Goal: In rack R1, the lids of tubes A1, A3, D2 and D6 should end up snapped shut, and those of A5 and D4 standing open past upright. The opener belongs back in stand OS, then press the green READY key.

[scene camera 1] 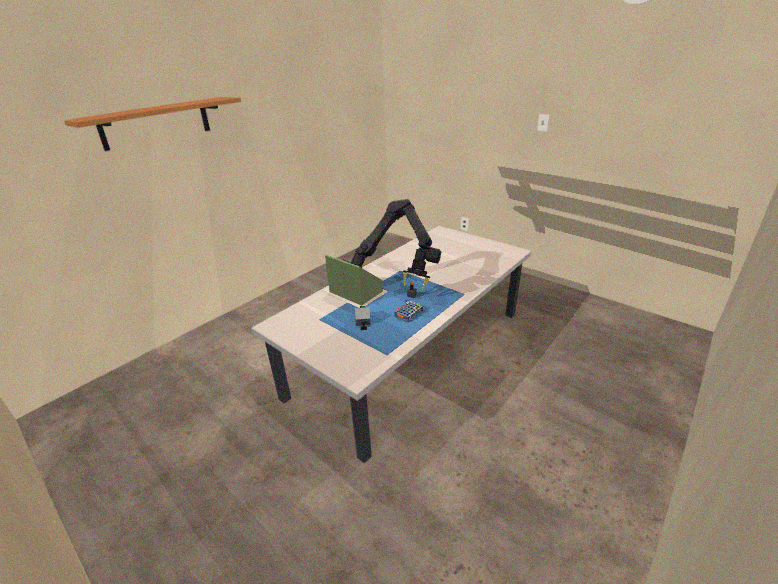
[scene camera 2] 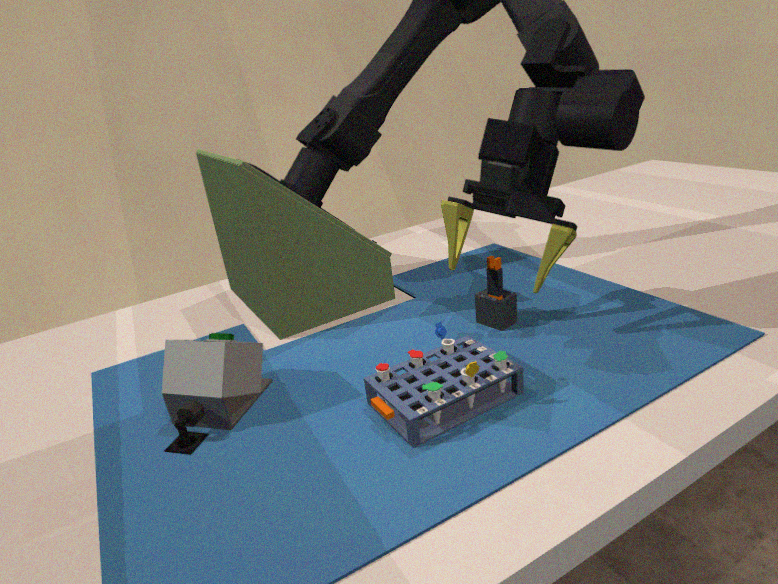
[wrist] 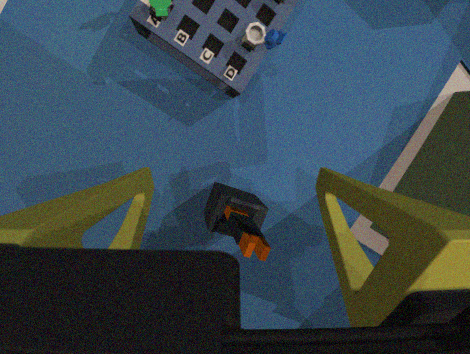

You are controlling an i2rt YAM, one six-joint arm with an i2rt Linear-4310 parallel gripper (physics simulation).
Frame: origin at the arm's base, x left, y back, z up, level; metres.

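Seen in the pictures: gripper, fingertip midpoint: (scene camera 1: 413,288) (scene camera 2: 492,281) (wrist: 234,176); arm's base, origin of the base link: (scene camera 1: 354,267) (scene camera 2: 296,202).
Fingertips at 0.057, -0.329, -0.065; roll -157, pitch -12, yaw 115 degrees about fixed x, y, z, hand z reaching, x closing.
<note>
Pixels of each thing's middle, then the offset from my fingertips to it, as dx, dy, dz. "pt": a spot on its surface instead. Level surfaces: height alone.
- Rack R1, body centre: (scene camera 2: 438,374) (scene camera 1: 408,309) -0.124, -0.041, -0.045
- A1, body centre: (scene camera 2: 500,358) -0.076, -0.077, -0.034
- A5, body centre: (scene camera 2: 432,388) -0.153, -0.067, -0.034
- D4, body centre: (scene camera 2: 416,355) -0.126, -0.012, -0.034
- D6, body centre: (scene camera 2: 382,368) -0.165, -0.008, -0.033
- A3's yellow lid, body centre: (scene camera 2: 472,370) -0.119, -0.082, -0.025
- D2's blue lid, body centre: (wrist: 271,37) (scene camera 2: 442,331) -0.087, -0.009, -0.025
- black opener with orange ends, body centre: (wrist: 241,223) (scene camera 2: 495,288) +0.034, +0.028, -0.028
- grey box, surface spot: (scene camera 2: 194,370) (scene camera 1: 363,313) pt -0.307, +0.106, -0.015
- small black object, surface spot: (scene camera 2: 186,442) pt -0.339, +0.083, -0.071
- blue mat, its level: dz -0.074
- orange block, surface spot: (scene camera 2: 382,407) pt -0.190, -0.036, -0.050
Rack R1 (scene camera 1: 408,310) (scene camera 2: 412,432) (wrist: 197,40) stands on the mat. The green lids of A1 (scene camera 2: 500,356) (wrist: 160,6) and A5 (scene camera 2: 432,386) lie flat over their tubes, as do the red lids of D4 (scene camera 2: 416,355) and D6 (scene camera 2: 382,366). A3's yellow lid (scene camera 2: 471,369) is tilted open. D2's blue lid (scene camera 2: 440,329) (wrist: 274,38) hangs open beside its tube. The black opener with orange ends (scene camera 2: 494,279) (wrist: 254,245) stands in stand OS (scene camera 2: 496,312) (wrist: 212,205). My gripper (scene camera 1: 414,287) (scene camera 2: 493,280) (wrist: 234,176) is open, fingers apart either side of the opener. The green READY key (scene camera 2: 221,336) partly shows.
A grey box (scene camera 1: 362,315) (scene camera 2: 194,370) carries the READY key, with a small black object (scene camera 2: 186,442) before it. A tall green panel (scene camera 1: 353,280) (scene camera 2: 301,270) (wrist: 440,160) stands between the arm base and the blue mat (scene camera 1: 383,339) (scene camera 2: 251,502) (wrist: 100,135). An orange block (scene camera 2: 382,407) is on the rack's end.
</note>
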